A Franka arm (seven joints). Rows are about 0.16 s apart.
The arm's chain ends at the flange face. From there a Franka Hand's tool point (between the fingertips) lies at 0.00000 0.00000 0.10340 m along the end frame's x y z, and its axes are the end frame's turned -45 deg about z.
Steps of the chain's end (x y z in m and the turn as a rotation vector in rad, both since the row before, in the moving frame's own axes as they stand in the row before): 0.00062, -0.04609, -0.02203, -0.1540, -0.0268, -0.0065; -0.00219, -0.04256, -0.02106, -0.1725, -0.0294, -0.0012; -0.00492, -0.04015, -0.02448, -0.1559, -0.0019, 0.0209; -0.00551, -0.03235, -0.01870, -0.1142, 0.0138, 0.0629; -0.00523, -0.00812, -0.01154, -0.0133, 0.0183, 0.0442; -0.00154, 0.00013, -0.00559, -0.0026, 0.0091, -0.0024; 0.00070, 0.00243, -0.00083, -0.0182, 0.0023, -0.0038; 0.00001, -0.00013, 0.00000, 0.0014, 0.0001, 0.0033
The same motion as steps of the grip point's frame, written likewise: 0.01989, -0.02285, -0.02329, -0.0899, -0.1278, -0.0065; 0.01387, -0.02122, -0.02264, -0.1012, -0.1428, -0.0012; 0.01330, -0.02078, -0.02573, -0.1089, -0.1116, 0.0209; 0.01137, -0.01767, -0.01938, -0.0905, -0.0710, 0.0629; 0.00236, -0.00712, -0.01157, -0.0223, 0.0035, 0.0442; -0.00070, -0.00014, -0.00559, -0.0083, 0.0046, -0.0024; -0.00238, 0.00371, -0.00085, -0.0145, -0.0112, -0.0038; 0.00021, -0.00018, 0.00000, 0.0009, 0.0011, 0.0033
